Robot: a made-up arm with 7 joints. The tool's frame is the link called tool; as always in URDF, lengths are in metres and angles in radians. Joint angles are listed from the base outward.
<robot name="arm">
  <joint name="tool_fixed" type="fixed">
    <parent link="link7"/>
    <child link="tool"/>
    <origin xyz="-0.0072 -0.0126 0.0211"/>
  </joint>
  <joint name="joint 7" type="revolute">
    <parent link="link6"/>
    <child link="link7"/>
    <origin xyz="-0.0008 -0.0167 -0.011"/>
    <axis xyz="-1 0 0"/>
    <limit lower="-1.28" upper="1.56"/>
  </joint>
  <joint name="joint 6" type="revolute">
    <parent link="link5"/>
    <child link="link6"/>
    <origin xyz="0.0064 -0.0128 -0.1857"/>
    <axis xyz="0 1 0"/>
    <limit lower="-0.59" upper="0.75"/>
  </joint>
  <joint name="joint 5" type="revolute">
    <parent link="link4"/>
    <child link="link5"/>
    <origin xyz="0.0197 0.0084 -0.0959"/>
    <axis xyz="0 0 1"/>
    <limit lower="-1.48" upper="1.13"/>
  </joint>
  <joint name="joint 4" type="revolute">
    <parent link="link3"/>
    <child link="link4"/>
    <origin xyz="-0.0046 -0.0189 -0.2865"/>
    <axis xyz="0 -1 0"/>
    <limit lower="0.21" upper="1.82"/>
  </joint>
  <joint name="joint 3" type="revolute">
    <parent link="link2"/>
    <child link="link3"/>
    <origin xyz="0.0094 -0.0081 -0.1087"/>
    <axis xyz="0 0 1"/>
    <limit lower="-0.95" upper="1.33"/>
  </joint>
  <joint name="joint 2" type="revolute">
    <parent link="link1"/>
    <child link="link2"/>
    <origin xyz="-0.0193 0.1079 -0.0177"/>
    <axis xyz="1 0 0"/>
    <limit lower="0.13" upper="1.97"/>
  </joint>
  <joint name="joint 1" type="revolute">
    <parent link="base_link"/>
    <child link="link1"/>
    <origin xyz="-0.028 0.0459 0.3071"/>
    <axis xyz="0 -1 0"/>
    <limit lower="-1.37" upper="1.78"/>
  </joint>
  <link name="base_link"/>
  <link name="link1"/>
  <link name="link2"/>
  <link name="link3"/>
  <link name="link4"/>
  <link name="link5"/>
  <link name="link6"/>
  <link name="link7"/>
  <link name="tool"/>
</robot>
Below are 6 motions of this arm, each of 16 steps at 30 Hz.
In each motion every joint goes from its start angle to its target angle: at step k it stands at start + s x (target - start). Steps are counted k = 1, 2, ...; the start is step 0. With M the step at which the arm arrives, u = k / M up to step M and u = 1 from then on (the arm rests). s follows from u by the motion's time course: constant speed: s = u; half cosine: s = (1 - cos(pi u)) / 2; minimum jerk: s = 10 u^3 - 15 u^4 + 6 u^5.
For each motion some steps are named. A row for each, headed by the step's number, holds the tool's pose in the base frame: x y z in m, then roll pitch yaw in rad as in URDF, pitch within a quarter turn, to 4 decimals.
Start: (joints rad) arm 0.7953 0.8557 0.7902 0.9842 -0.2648 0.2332 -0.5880
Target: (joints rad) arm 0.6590 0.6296 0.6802 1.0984 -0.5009 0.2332 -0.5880
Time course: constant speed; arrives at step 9
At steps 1, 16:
1: 0.3246 0.6317 0.2316 -3.0432 -1.2770 -1.4668
16: 0.3762 0.5468 0.1329 2.5914 -1.0887 -0.9500

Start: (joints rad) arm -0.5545 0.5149 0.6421 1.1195 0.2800 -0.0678 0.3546
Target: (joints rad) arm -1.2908 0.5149 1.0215 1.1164 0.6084 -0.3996 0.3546
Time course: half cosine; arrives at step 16
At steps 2, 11, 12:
2: -0.0629 0.4895 -0.1355 0.4822 -0.8887 -0.0941
11: -0.2742 0.5418 -0.0032 0.8091 -0.7938 -0.1894
12: -0.2902 0.5466 0.0169 0.8517 -0.7795 -0.2137

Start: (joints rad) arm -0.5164 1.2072 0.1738 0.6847 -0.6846 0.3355 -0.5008
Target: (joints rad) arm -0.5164 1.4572 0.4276 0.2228 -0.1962 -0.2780 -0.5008
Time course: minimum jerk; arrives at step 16
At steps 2, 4, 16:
2: -0.0220 0.7236 0.0018 1.7264 0.8143 -0.5471
4: -0.0224 0.7346 0.0152 1.7242 0.7692 -0.5334
16: -0.0265 0.8143 0.1583 1.8832 0.2188 -0.4813

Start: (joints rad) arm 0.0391 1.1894 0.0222 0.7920 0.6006 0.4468 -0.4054
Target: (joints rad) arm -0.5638 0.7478 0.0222 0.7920 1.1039 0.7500 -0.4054
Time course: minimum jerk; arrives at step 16
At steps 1, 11, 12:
1: 0.1984 0.6477 0.0410 1.2398 -0.6497 -0.0145
11: -0.0071 0.5280 -0.1626 0.6488 -0.0241 0.6073
12: -0.0333 0.5152 -0.1726 0.6272 0.0466 0.6567

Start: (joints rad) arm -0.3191 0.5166 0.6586 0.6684 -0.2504 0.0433 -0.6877
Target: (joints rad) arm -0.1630 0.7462 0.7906 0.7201 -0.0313 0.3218 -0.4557
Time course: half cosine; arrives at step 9
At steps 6, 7, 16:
6: 0.0502 0.5924 -0.1485 1.3884 -0.5635 0.1790
7: 0.0630 0.6063 -0.1279 1.3536 -0.6036 0.2189
16: 0.0735 0.6180 -0.1091 1.3189 -0.6396 0.2551

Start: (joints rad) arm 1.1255 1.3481 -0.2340 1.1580 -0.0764 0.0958 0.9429
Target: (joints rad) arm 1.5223 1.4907 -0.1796 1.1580 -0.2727 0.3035 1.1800
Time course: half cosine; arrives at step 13
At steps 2, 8, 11, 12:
2: 0.2593 0.6096 0.4255 1.4166 -0.4313 -1.3504
8: 0.1715 0.6273 0.5050 1.5088 -0.5222 -1.2087
11: 0.1271 0.6332 0.5282 1.5479 -0.5904 -1.1580
12: 0.1197 0.6340 0.5313 1.5541 -0.6028 -1.1507

